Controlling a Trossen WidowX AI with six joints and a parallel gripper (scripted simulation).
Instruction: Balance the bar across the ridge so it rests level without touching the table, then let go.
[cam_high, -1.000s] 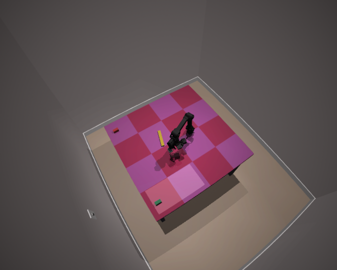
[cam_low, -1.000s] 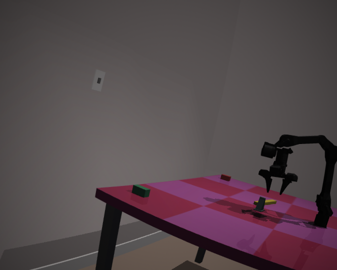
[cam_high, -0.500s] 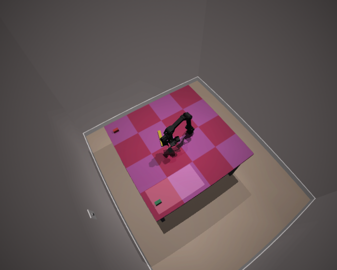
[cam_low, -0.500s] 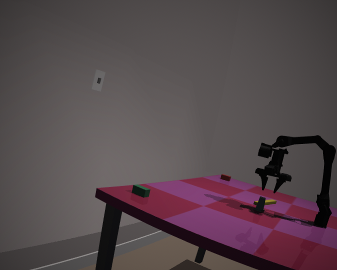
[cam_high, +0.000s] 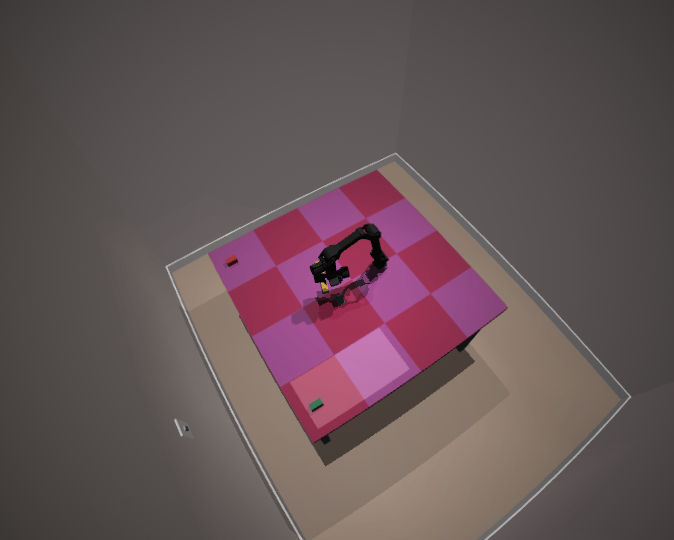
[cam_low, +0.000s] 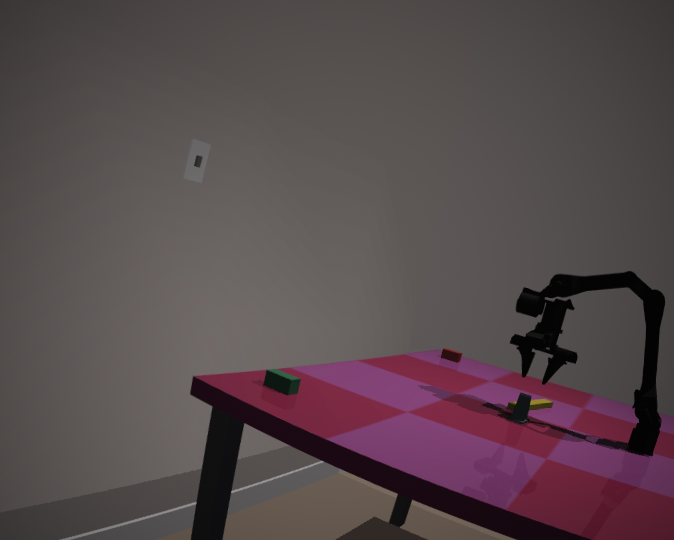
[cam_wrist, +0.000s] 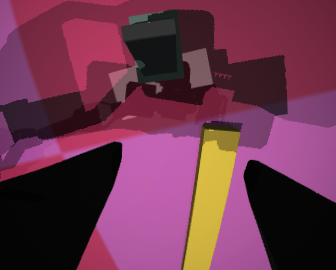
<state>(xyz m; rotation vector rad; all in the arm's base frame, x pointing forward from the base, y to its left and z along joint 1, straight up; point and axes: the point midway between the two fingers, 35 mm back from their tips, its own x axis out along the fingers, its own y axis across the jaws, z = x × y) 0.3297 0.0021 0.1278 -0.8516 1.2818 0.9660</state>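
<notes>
The yellow bar is 11 cm to the right of my gripper tip and 9 cm below it. Round my gripper tip: red block: 41 cm ahead, 51 cm to the right, 8 cm below; green block: 41 cm ahead, 49 cm to the left, 8 cm below.
</notes>
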